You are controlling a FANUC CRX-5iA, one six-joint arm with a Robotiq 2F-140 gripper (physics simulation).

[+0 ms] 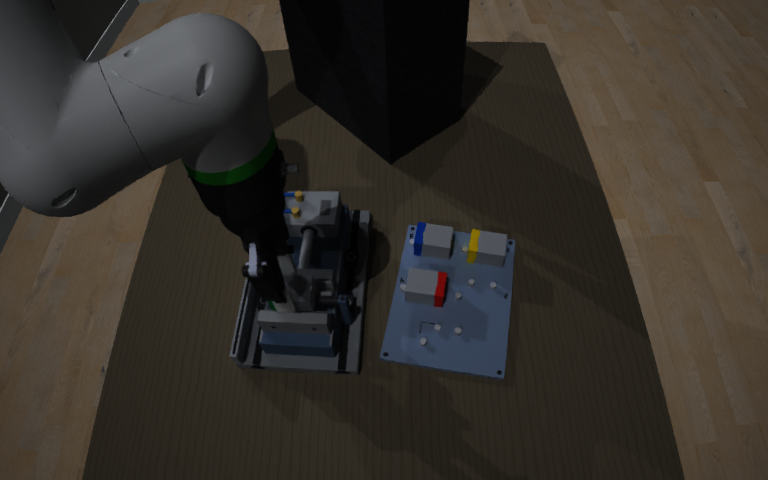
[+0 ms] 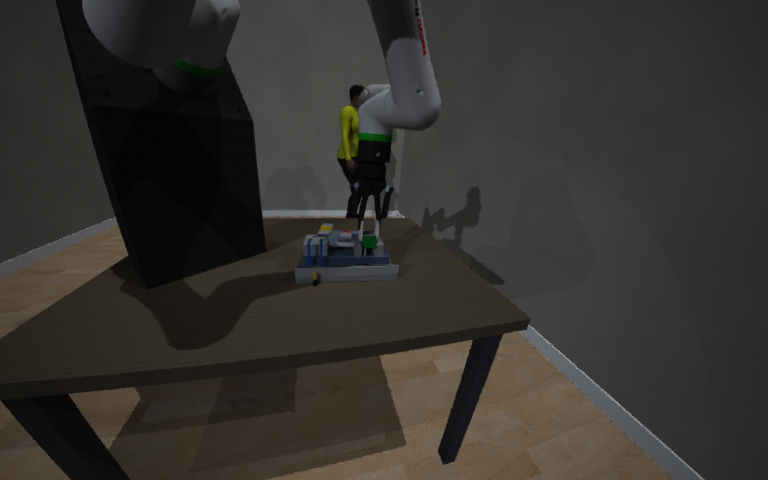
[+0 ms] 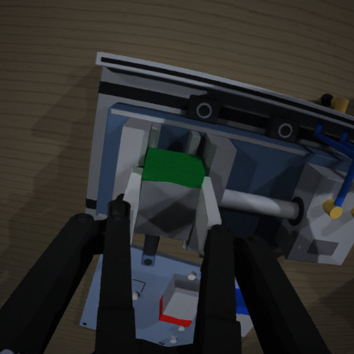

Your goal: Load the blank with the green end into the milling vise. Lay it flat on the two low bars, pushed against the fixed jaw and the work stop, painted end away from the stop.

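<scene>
The green-ended blank [image 1: 271, 305] [image 2: 369, 241] [image 3: 172, 192] is between the vise's two jaws, its green end facing away from the work stop [image 1: 344, 310] [image 3: 149, 254]. My gripper [image 1: 286, 298] [image 2: 369, 230] [image 3: 169, 187] is shut on this blank, one pale fingertip on each side. The fixed jaw [image 1: 294, 321] [image 3: 131, 157] is beside one fingertip. The moving jaw [image 3: 221, 157], on its rod, is beside the other. The ends of the two low bars [image 3: 154, 136] [image 3: 193, 141] show past the green end. Whether the blank touches the bars, fixed jaw or stop is hidden.
The blue plate [image 1: 475, 350] [image 3: 107, 300] beside the vise has pegs and blanks with blue [image 1: 434, 240], yellow [image 1: 488, 247] and red [image 1: 423, 286] ends. The vise's cylinder block [image 1: 317, 212] [image 3: 320, 215] carries blue hoses. A tall dark pedestal [image 1: 385, 84] [image 2: 186, 186] stands on the table.
</scene>
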